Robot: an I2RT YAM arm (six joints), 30 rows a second.
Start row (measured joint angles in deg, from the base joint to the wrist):
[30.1 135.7 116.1 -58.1 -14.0 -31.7]
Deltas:
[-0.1 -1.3 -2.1 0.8 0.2 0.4]
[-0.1 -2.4 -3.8 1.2 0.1 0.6]
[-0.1 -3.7 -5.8 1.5 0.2 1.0]
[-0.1 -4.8 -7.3 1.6 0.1 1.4]
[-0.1 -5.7 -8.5 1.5 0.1 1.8]
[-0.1 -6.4 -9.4 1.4 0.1 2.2]
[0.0 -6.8 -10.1 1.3 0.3 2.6]
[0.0 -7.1 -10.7 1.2 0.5 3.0]
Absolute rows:
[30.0 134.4 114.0 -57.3 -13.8 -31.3]
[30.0 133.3 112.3 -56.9 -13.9 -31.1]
[30.0 132.0 110.3 -56.6 -13.8 -30.7]
[30.0 130.9 108.8 -56.5 -13.9 -30.3]
[30.0 130.0 107.6 -56.6 -13.9 -29.9]
[30.0 129.3 106.7 -56.7 -13.9 -29.5]
[30.1 128.9 106.0 -56.8 -13.7 -29.1]
[30.1 128.6 105.4 -56.9 -13.5 -28.7]

